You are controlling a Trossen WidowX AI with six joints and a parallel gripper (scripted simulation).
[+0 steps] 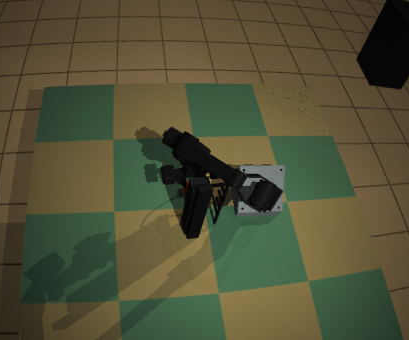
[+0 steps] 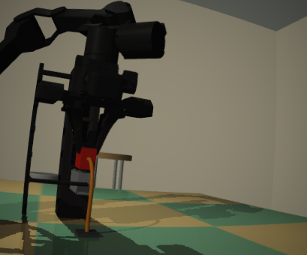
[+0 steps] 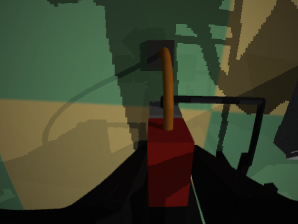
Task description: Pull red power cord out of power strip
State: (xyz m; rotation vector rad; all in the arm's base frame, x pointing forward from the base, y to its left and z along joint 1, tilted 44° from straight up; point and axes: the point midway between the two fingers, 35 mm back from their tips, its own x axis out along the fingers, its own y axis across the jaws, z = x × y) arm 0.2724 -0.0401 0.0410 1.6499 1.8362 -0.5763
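The red plug lies 30 mm to the left of my gripper tip and 10 mm behind it. Also, from my gripper tip: dark foot: 110 mm below, 50 mm to the right, 10 mm ahead.
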